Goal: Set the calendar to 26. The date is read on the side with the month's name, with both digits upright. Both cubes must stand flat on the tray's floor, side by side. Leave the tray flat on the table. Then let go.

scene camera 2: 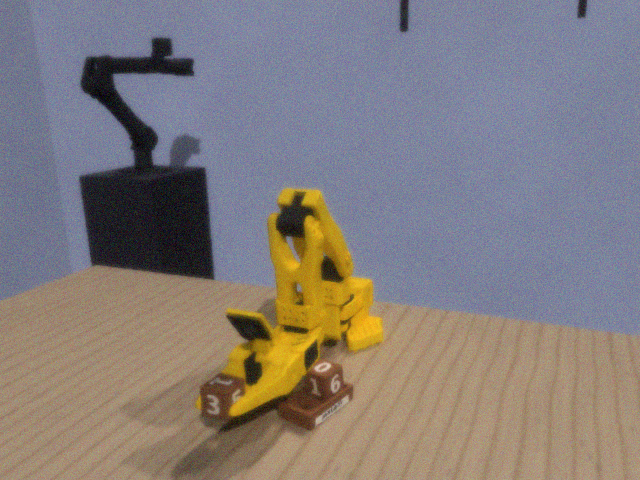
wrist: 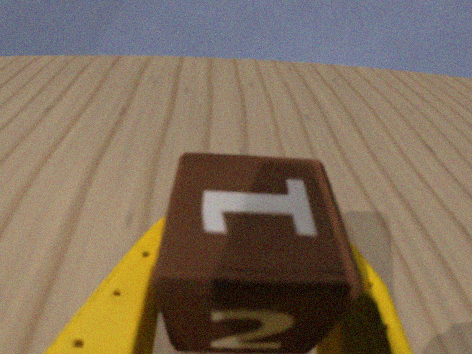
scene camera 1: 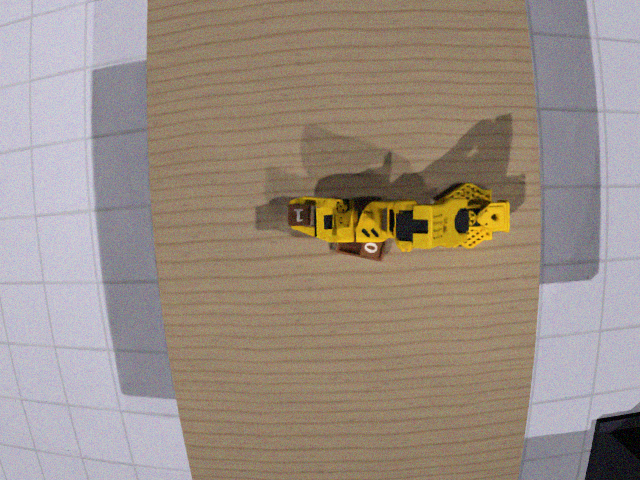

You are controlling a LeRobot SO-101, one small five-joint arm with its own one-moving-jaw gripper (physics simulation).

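My gripper (scene camera 1: 300, 214) (scene camera 2: 219, 405) (wrist: 255, 280) is shut on a brown cube (scene camera 1: 299, 215) (scene camera 2: 212, 403) (wrist: 250, 215), above the table. The held cube shows a 1 on top, a 3 at its front in the second scene view, and a 2 on the side facing the wrist camera. The other brown cube (scene camera 1: 371, 249) (scene camera 2: 325, 382) stands in the tray, 0 up, with 1 and 6 on its sides; the 6 is upright above the month label. The brown tray (scene camera 1: 351, 250) (scene camera 2: 298, 414) lies flat beside the arm, partly hidden by it. The month's name is too blurred to read.
The yellow arm (scene camera 1: 439, 224) (scene camera 2: 297, 289) stands on the wooden table (scene camera 1: 336, 361) (scene camera 2: 491, 403) (wrist: 100, 175), its forearm passing close beside the tray and its cube. A black arm (scene camera 2: 118, 108) on a dark pedestal (scene camera 2: 149, 227) stands behind the table.
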